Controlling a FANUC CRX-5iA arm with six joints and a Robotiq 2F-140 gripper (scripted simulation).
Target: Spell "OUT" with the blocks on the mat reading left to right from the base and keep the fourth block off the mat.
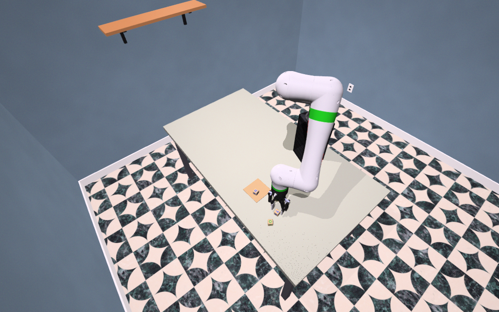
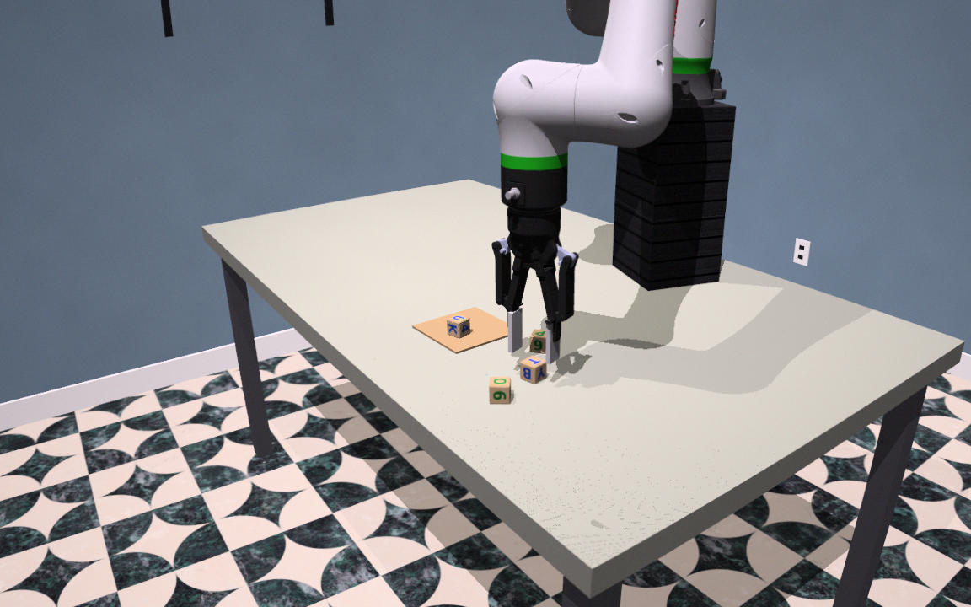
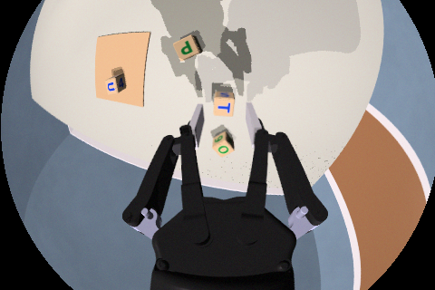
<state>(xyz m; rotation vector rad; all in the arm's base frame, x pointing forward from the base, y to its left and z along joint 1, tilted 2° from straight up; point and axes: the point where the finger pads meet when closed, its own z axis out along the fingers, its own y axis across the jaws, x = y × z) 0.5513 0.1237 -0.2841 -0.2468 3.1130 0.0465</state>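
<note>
The tan mat is 50 mm behind my hand, 210 mm to the right of it and 70 mm below it. From my hand the other things lie so: wooden block 80 mm ahead, 10 mm to the left, 60 mm below.
</note>
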